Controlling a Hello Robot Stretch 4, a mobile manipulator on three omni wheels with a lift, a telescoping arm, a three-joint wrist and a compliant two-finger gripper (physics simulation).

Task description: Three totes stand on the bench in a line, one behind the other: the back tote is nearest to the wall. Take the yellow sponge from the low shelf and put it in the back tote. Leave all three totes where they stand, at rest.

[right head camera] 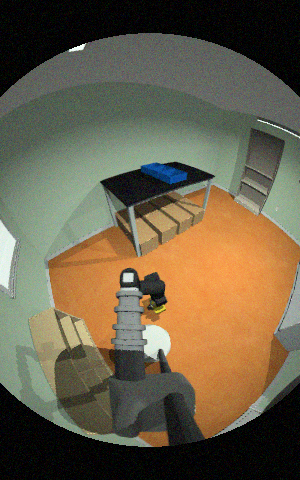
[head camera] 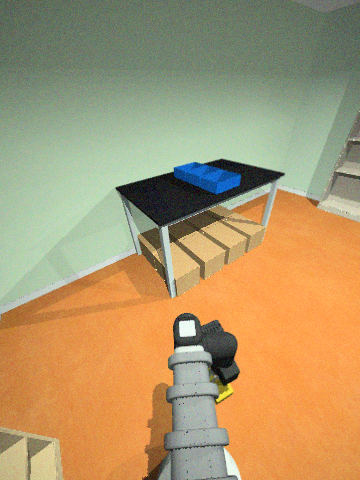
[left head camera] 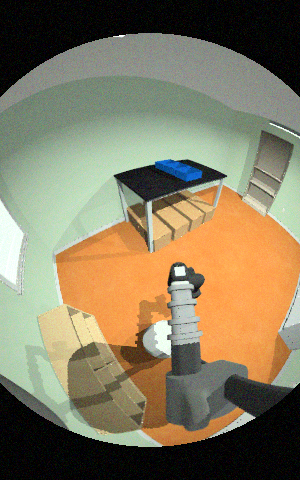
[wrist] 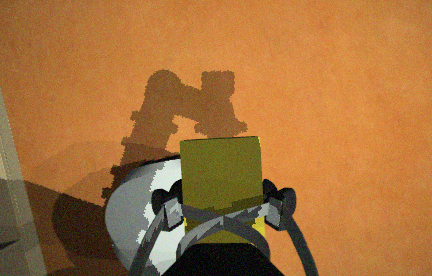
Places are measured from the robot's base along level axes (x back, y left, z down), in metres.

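Where they show: gripper, fingertip midpoint: [head camera: 216,383] [wrist: 223,195]; robot's base at its link origin: [right head camera: 150,342] [left head camera: 162,338].
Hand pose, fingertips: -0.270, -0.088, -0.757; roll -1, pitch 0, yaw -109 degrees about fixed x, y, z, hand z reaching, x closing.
Note:
Each offset is from my fingertips to the top centre of the thing, as dx, dy, dz. "*": to the spot under its first point. Level surfaces: height alone.
My gripper [wrist: 223,195] is shut on the yellow sponge @(-0.003, +0.001, -0.041) [wrist: 221,172] [head camera: 224,393] [right head camera: 159,309], with one fingertip against each side of it, and holds it above the floor close to the robot's base. In the left head camera view the sponge does not show. Three blue totes stand in a touching line on the black bench: the back tote @(-1.804, -0.092, -0.231) [head camera: 188,169] nearest the wall, the middle tote @(-1.617, -0.212, -0.231) [head camera: 201,176], and the front tote @(-1.421, -0.331, -0.231) [head camera: 223,183]. The bench @(dz -0.131) [head camera: 150,200] [left head camera: 145,185] [right head camera: 125,190] stands beyond the gripper. The low shelf [head camera: 59,457] [left head camera: 52,327] [right head camera: 42,325] is at the lower left.
Several cardboard boxes @(* -1.273, -0.186, +0.513) [head camera: 205,250] [left head camera: 170,220] [right head camera: 160,222] lie beneath the bench, between its grey legs. A tall shelf unit [left head camera: 257,150] stands by the wall at the right. The robot's round white base [wrist: 125,215] [right head camera: 157,342] is beside and below the sponge.

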